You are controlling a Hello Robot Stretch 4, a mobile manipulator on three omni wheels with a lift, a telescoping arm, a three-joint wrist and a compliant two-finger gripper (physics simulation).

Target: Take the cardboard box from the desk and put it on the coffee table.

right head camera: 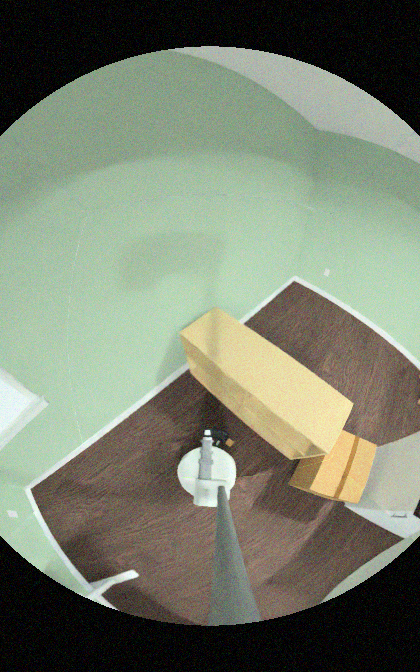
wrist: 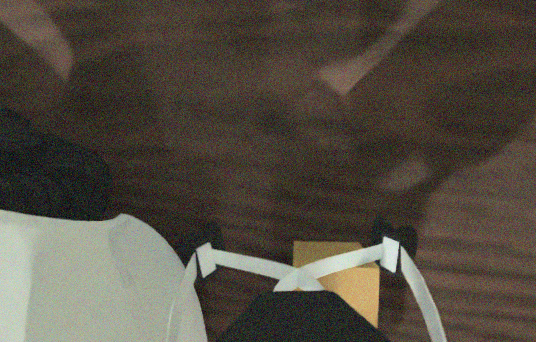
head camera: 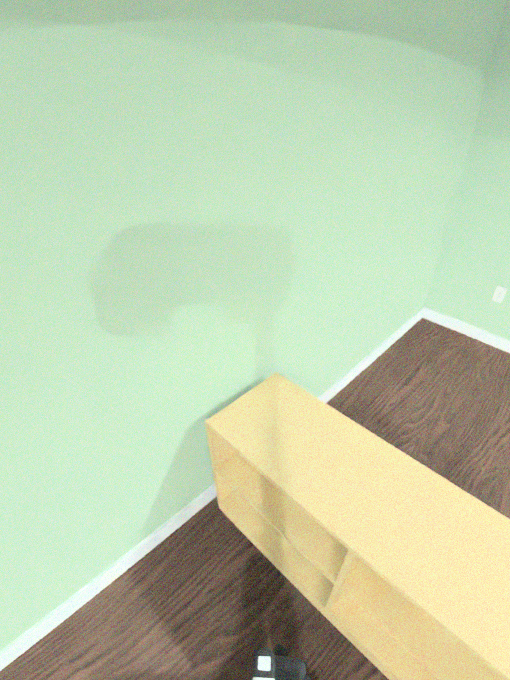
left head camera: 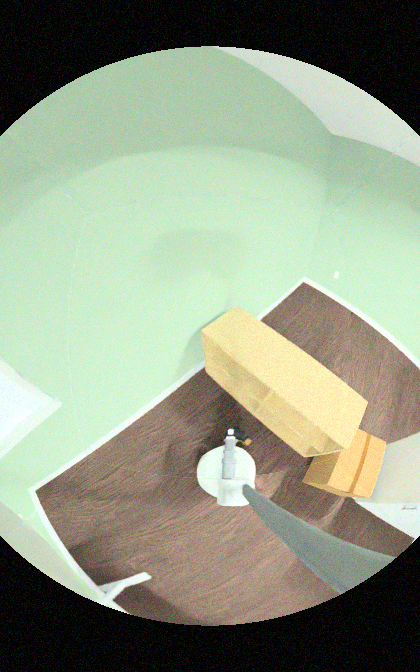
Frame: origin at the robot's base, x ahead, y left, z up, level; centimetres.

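Seen in the pictures: gripper, between the fingertips: (right head camera: 220,440) (wrist: 294,238).
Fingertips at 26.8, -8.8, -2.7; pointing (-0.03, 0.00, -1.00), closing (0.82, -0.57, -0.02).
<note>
Pixels of each thing's top centre, then the offset from my fingertips to it, as dx, dy, dz.
- small orange-brown box, centre of its top: (right head camera: 227,440) -0.9, -5.2, +5.9
- larger cardboard box, centre of its top: (right head camera: 348,466) -33.3, -86.5, +40.6
My gripper (wrist: 294,238) (left head camera: 241,436) (right head camera: 220,436) is open, low above the floor beside my base. A small orange-brown box (wrist: 362,287) (left head camera: 247,442) (right head camera: 229,442) shows beyond the fingers in the wrist view, right of their middle and partly hidden by the finger strips and the black gripper body. The fingertips stand apart and do not grip it. A larger cardboard box (left head camera: 367,457) (right head camera: 357,462) with a brown tape stripe stands at the right in both side head views. I cannot tell which furniture is the desk or the coffee table.
A long pale wooden unit (head camera: 351,466) (left head camera: 295,372) (right head camera: 275,375) with open compartments stands against the green wall. The larger box is at its near end, beside a grey-white piece of furniture (left head camera: 402,470) (right head camera: 397,470). My white base (wrist: 65,280) is left of the gripper.
</note>
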